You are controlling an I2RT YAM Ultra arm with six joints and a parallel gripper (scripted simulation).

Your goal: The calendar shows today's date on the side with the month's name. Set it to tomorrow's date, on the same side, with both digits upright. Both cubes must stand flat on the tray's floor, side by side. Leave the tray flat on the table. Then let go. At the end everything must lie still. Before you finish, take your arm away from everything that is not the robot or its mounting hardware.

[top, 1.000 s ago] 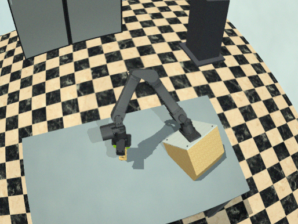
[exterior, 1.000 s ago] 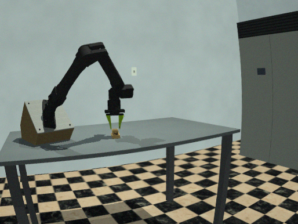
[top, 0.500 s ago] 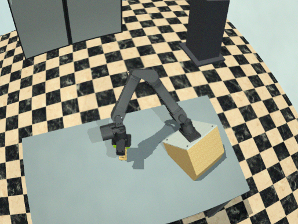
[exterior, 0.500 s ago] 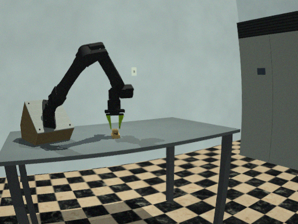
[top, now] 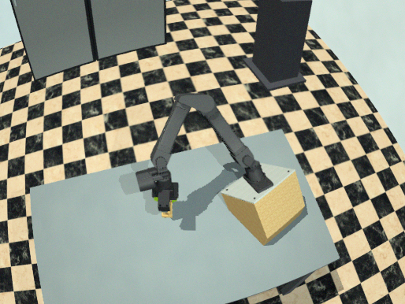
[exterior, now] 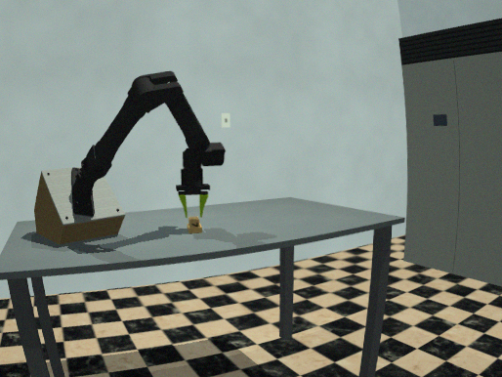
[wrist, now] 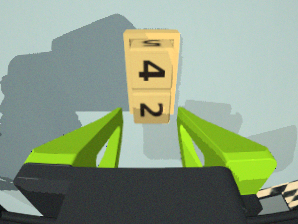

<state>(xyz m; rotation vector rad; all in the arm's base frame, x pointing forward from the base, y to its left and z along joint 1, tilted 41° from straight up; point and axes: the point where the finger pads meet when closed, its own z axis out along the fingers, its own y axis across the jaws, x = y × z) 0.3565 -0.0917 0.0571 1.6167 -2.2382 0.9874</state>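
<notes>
My hand is 10 mm short of the tan tray, 20 mm to the right of it and 40 mm above it.
</notes>
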